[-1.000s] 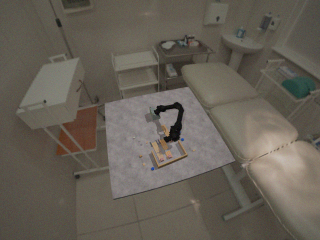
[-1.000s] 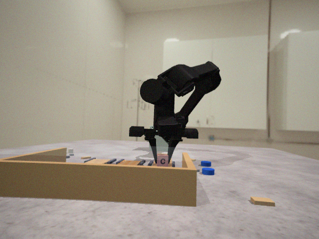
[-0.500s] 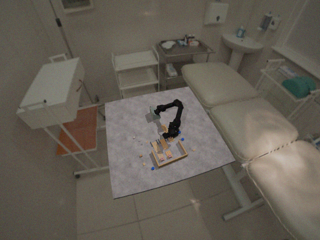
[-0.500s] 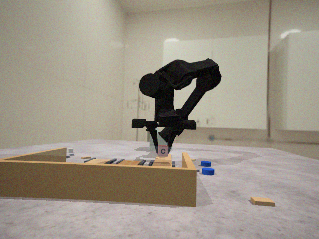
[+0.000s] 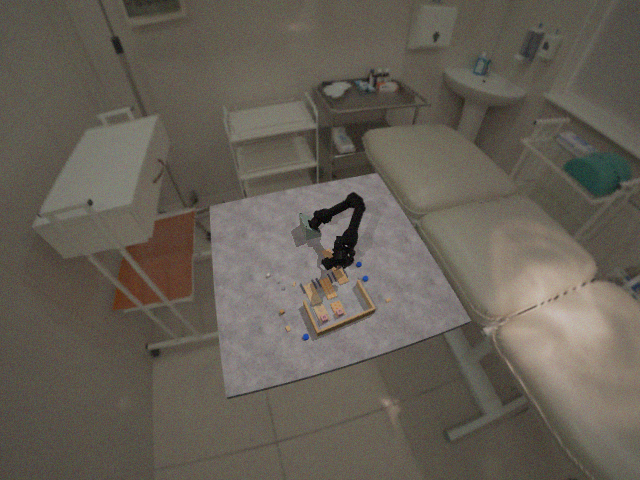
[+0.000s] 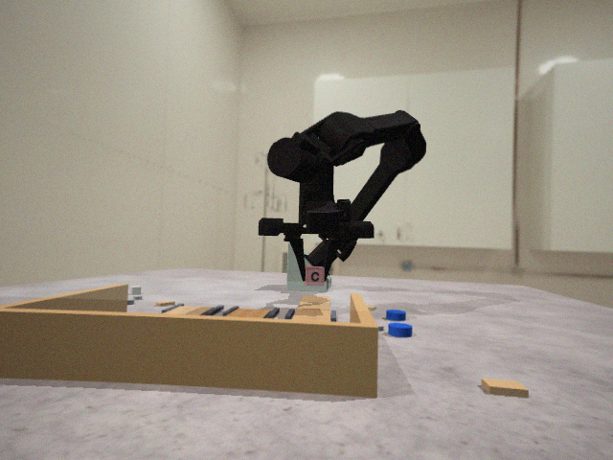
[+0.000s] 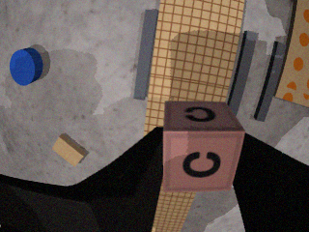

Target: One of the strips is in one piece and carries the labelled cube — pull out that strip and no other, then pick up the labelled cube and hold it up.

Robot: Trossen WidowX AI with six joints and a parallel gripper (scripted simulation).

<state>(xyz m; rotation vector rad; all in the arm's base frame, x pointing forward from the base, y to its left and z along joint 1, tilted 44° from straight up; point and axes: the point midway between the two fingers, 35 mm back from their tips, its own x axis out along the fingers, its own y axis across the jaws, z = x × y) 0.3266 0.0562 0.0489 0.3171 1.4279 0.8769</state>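
The orange gridded strip is 40 mm behind my gripper tip, 10 mm to the right of it and 50 mm below it.
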